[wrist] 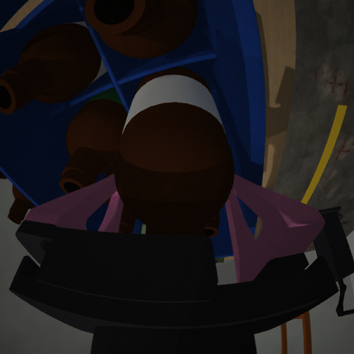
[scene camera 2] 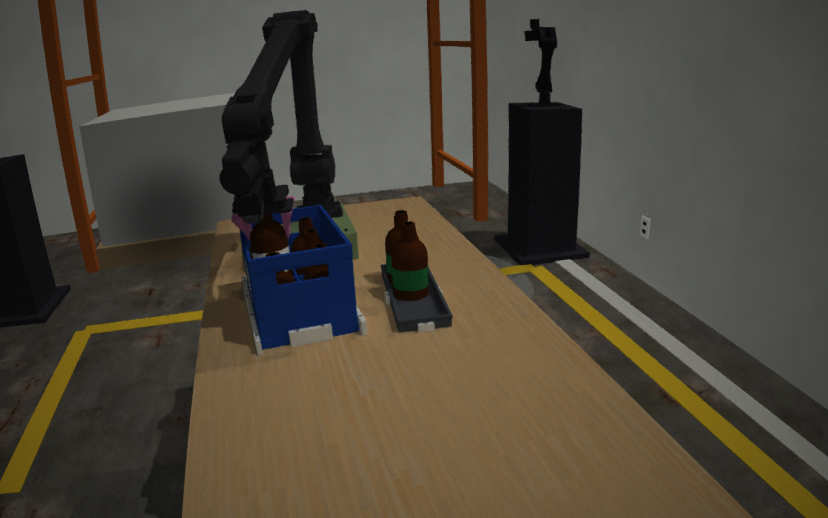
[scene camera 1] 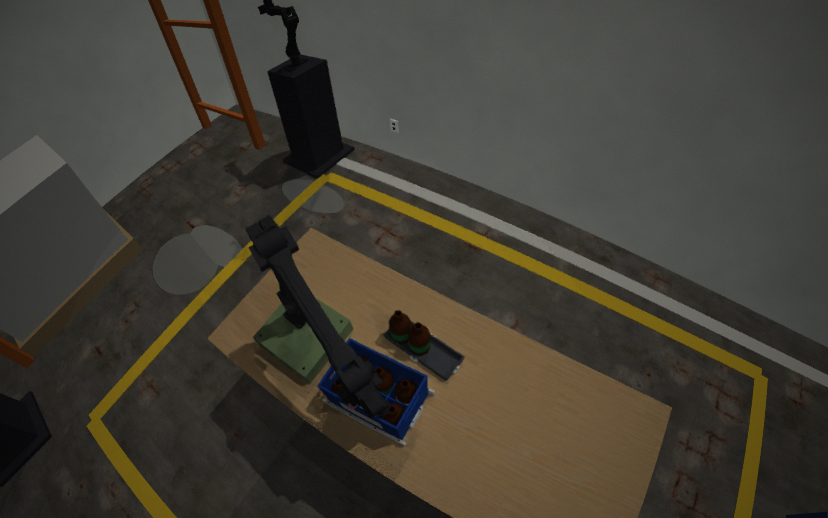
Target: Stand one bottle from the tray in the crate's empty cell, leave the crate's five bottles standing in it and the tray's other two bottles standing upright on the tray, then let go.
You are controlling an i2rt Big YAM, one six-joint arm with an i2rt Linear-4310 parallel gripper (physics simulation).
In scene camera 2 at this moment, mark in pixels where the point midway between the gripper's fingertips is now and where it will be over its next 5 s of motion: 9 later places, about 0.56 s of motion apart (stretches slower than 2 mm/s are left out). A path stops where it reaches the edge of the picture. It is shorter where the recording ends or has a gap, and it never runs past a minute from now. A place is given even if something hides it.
The gripper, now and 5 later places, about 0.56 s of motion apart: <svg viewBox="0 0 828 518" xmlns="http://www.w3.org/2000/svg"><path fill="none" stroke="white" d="M270 239L271 242L273 240L275 231L274 220L276 199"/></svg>
